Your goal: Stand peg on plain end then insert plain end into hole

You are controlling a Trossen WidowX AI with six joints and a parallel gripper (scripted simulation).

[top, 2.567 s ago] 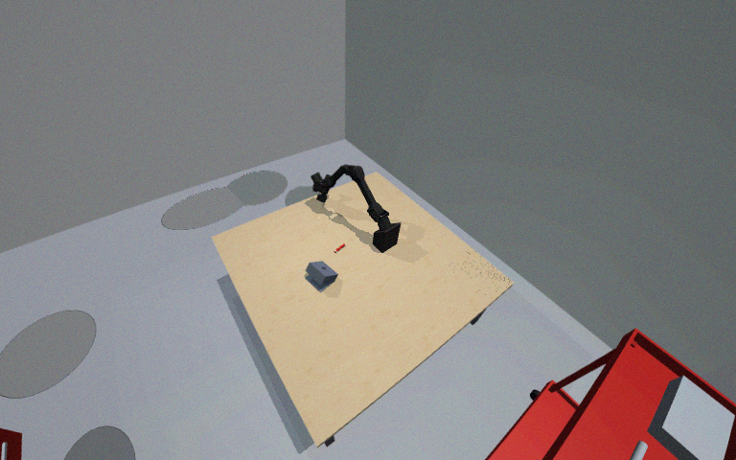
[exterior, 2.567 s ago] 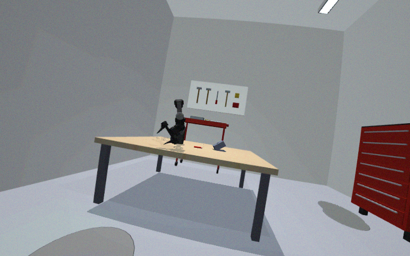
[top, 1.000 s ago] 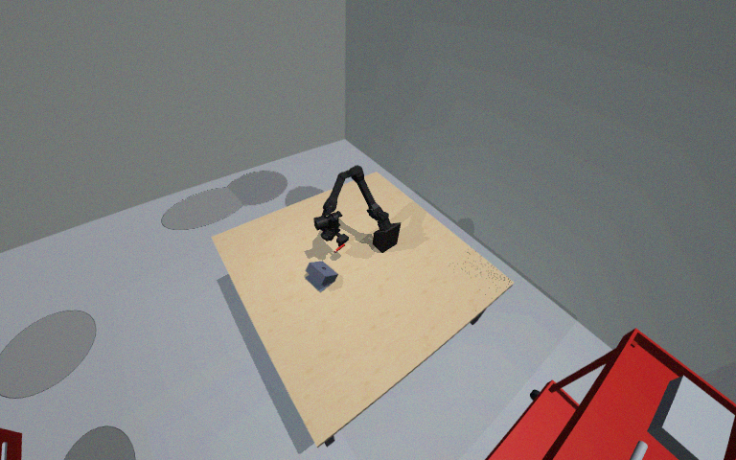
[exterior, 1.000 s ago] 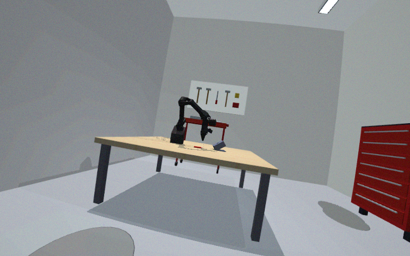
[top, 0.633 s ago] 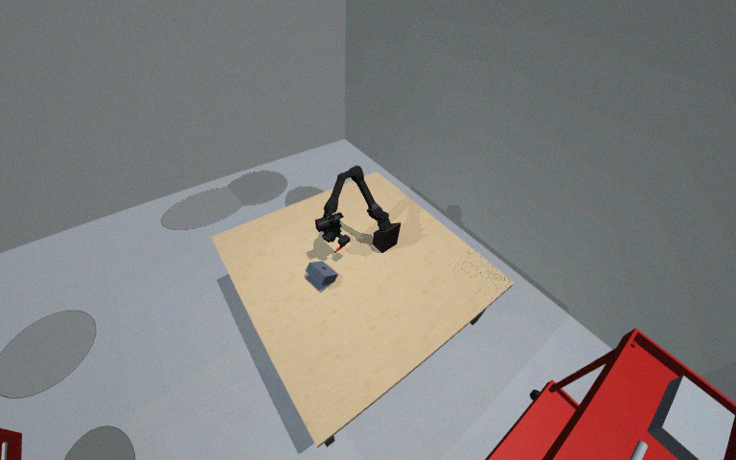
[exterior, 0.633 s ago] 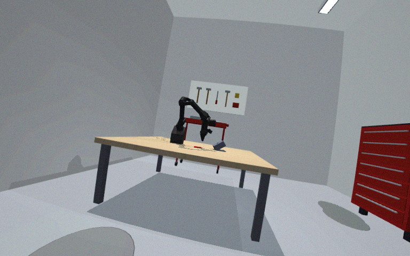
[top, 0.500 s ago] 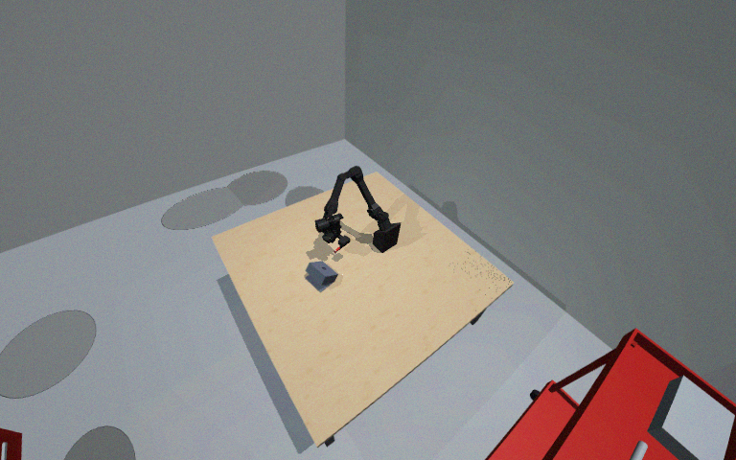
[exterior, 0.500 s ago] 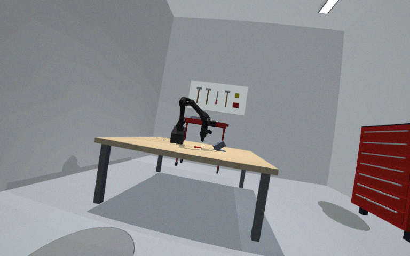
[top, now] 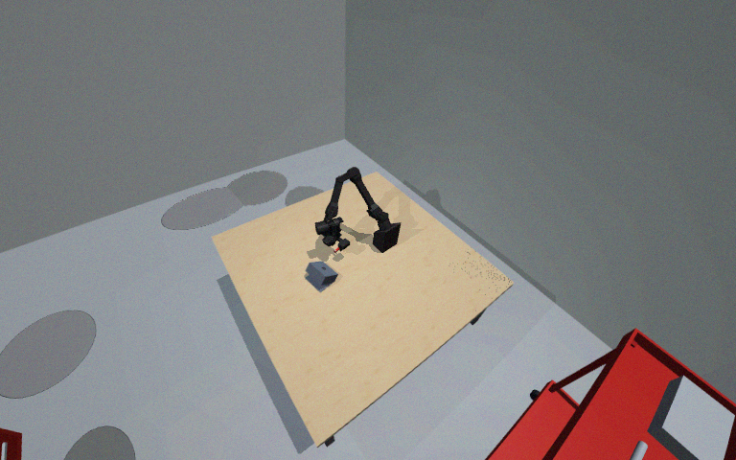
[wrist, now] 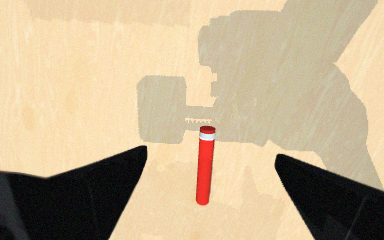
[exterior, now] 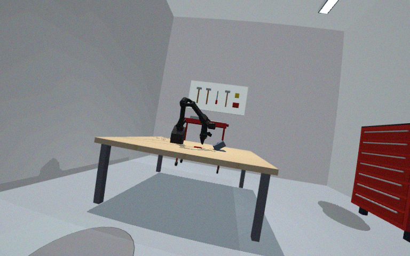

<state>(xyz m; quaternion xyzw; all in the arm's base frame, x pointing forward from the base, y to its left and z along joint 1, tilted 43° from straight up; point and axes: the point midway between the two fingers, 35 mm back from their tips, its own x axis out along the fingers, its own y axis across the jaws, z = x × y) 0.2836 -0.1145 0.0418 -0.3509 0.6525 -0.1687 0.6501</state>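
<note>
Now: gripper tip 1 cm past the red peg and 4 cm above it. Also, from my gripper tip: grey sloped panel (16 cm ahead, 12 cm to the left, 1 cm above).
</note>
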